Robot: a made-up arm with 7 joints. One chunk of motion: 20 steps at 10 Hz.
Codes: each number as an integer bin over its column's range. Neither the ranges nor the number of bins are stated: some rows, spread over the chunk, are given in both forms.
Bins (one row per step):
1: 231 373 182 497 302 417 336
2: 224 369 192 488 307 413 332
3: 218 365 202 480 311 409 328
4: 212 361 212 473 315 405 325
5: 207 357 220 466 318 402 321
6: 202 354 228 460 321 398 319
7: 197 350 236 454 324 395 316
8: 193 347 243 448 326 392 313
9: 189 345 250 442 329 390 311
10: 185 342 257 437 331 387 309
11: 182 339 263 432 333 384 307
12: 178 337 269 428 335 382 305
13: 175 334 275 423 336 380 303
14: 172 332 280 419 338 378 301
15: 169 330 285 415 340 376 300
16: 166 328 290 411 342 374 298
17: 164 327 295 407 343 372 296
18: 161 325 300 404 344 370 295
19: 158 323 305 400 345 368 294
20: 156 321 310 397 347 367 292
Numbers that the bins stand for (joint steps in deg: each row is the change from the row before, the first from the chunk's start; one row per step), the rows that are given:
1: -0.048 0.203 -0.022 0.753 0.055 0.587 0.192
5: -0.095 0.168 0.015 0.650 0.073 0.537 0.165
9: -0.130 0.143 0.045 0.570 0.086 0.497 0.148
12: -0.152 0.125 0.063 0.524 0.093 0.471 0.137
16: -0.175 0.106 0.084 0.467 0.102 0.444 0.125
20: -0.195 0.091 0.103 0.421 0.107 0.421 0.114
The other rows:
2: -0.062 0.194 -0.012 0.723 0.060 0.574 0.185
3: -0.073 0.186 -0.002 0.697 0.065 0.561 0.178
4: -0.085 0.177 0.007 0.674 0.070 0.547 0.172
6: -0.105 0.162 0.023 0.630 0.077 0.524 0.162
7: -0.114 0.153 0.031 0.610 0.080 0.514 0.157
8: -0.122 0.147 0.038 0.590 0.083 0.504 0.151
10: -0.138 0.136 0.051 0.554 0.089 0.487 0.144
11: -0.144 0.130 0.057 0.537 0.091 0.477 0.141
13: -0.158 0.119 0.069 0.507 0.095 0.464 0.134
14: -0.163 0.115 0.074 0.494 0.097 0.458 0.130
15: -0.169 0.110 0.079 0.481 0.099 0.451 0.128
17: -0.179 0.104 0.089 0.454 0.103 0.438 0.121
18: -0.185 0.100 0.094 0.444 0.104 0.431 0.120
19: -0.191 0.095 0.098 0.431 0.105 0.424 0.118

